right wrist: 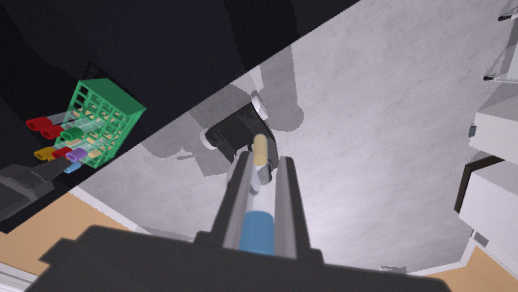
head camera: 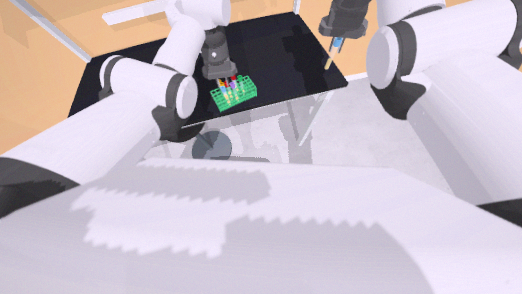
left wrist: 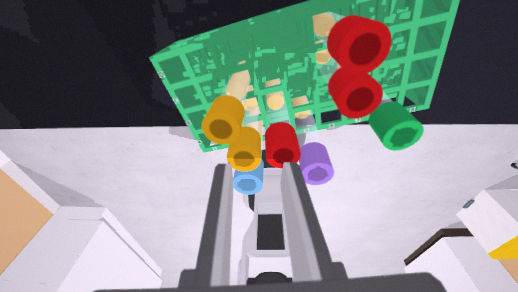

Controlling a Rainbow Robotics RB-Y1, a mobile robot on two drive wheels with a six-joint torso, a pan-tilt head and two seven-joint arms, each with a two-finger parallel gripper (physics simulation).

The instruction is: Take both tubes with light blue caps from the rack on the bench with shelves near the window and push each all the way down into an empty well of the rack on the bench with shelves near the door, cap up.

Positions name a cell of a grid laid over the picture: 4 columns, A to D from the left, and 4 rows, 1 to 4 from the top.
Labels:
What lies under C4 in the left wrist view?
The left gripper.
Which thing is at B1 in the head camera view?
The left gripper.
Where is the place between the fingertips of the left gripper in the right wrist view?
A3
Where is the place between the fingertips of the right gripper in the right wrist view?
C3

